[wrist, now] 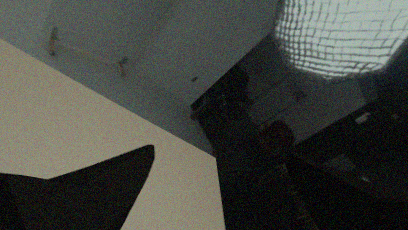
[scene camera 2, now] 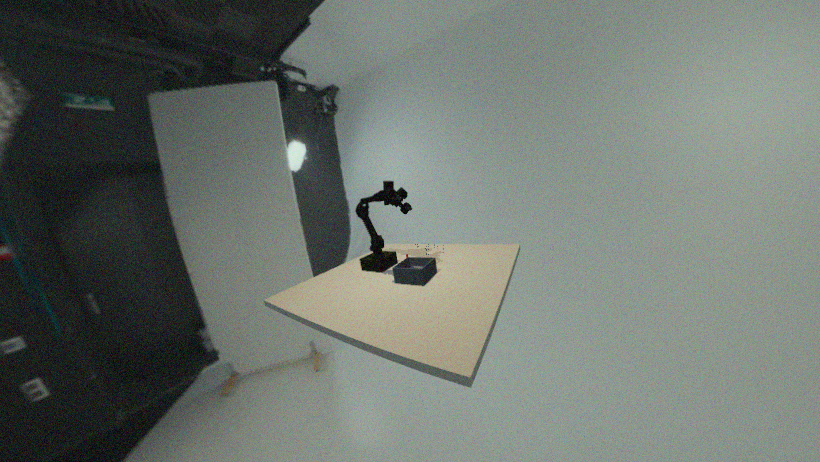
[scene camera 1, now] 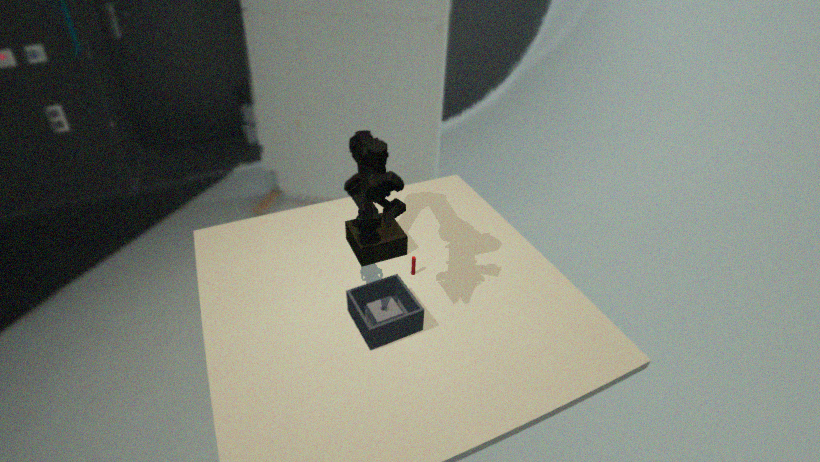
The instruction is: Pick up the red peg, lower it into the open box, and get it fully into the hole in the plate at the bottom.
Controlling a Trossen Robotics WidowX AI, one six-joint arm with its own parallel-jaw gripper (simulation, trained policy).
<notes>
In view: my gripper [scene camera 1: 375, 219].
My gripper shows as well in the wrist view [wrist: 220, 155].
</notes>
